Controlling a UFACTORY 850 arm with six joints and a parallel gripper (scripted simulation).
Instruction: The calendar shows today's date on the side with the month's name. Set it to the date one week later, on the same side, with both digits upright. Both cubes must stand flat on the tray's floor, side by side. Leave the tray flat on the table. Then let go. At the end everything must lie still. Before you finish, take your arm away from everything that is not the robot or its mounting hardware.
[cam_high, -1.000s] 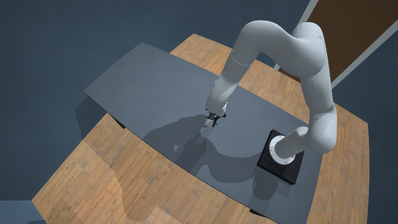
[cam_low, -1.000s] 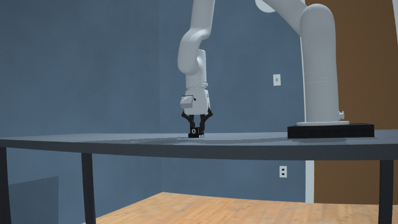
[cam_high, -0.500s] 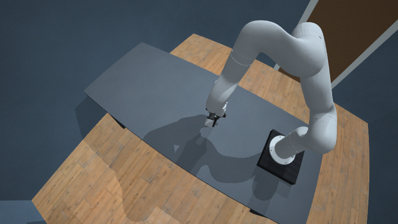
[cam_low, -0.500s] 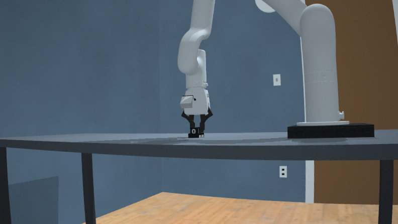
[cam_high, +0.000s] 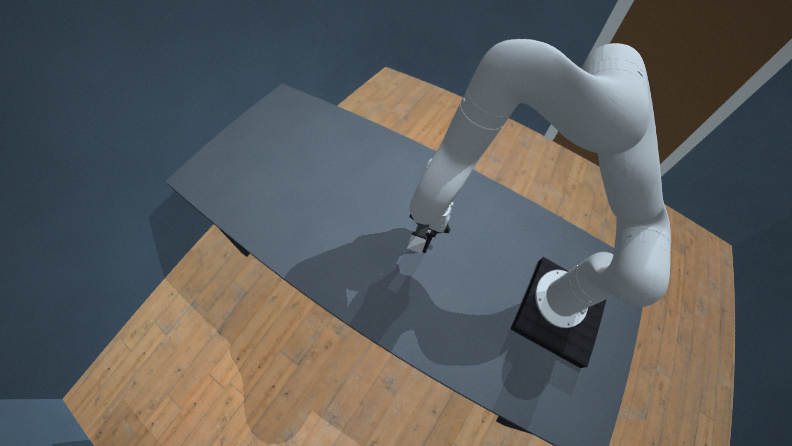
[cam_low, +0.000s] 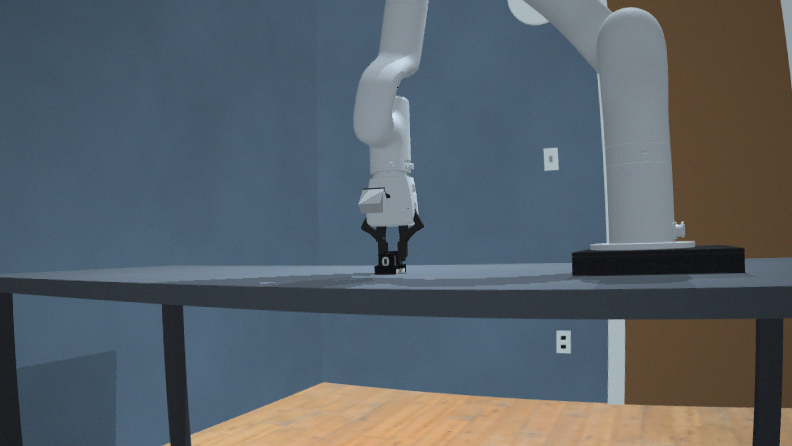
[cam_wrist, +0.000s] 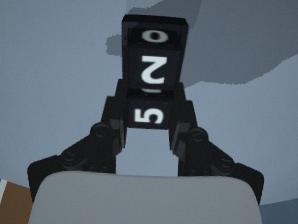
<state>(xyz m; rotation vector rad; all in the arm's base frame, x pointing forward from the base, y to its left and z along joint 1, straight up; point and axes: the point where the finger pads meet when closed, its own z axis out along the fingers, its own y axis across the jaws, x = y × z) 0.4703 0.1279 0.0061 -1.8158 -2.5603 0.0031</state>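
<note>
Right now my hand is 1 cm past the calendar cube, 3 cm to the right of it and 2 cm above it. Also, from my hand: black tray: 1 cm behind, 2 cm to the left, 3 cm below.
</note>
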